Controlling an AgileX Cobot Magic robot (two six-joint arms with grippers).
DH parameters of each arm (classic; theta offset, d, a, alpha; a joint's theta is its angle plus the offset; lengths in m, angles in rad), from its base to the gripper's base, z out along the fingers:
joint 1: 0 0.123 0 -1.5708
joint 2: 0.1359 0 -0.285 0
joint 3: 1.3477 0 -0.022 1.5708
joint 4: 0 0.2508 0 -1.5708
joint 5: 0 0 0.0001 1.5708
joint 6: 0 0.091 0 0
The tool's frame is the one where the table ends.
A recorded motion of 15 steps. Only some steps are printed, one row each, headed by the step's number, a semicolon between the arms.
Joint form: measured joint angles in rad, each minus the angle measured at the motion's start. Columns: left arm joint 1, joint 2, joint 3, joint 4, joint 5, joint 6; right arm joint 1, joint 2, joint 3, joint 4, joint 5, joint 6.
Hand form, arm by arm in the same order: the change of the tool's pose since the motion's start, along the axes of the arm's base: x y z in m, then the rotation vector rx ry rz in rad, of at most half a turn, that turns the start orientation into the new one. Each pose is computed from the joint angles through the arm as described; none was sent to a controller.
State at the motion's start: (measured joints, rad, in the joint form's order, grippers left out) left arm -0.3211 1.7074 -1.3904 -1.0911 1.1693 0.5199; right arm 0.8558 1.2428 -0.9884 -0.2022 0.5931 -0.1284
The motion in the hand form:
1: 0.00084 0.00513 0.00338 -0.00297 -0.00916 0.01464; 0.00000 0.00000 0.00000 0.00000 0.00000 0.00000
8: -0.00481 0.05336 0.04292 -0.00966 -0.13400 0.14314; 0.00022 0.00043 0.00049 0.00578 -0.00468 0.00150
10: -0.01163 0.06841 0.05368 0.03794 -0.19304 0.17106; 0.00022 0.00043 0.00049 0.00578 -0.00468 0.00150
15: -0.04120 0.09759 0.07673 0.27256 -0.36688 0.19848; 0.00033 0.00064 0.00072 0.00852 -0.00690 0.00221
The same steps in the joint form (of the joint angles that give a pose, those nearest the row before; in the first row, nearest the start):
1: 0.0147 -0.0096 0.0000 0.0000 0.0000 0.0000; 0.0000 0.0000 0.0000 0.0000 0.0000 0.0000
8: 0.1472 -0.1322 0.0000 0.0237 0.0000 0.0000; 0.0000 0.0000 0.0000 0.0000 -0.0076 0.0000
10: 0.1830 -0.1792 0.0000 0.0815 0.0000 0.0000; 0.0000 0.0000 0.0000 0.0000 -0.0076 0.0000
15: 0.2217 -0.3160 0.0000 0.3469 0.0028 -0.0133; 0.0000 0.0000 0.0000 0.0000 -0.0112 0.0000

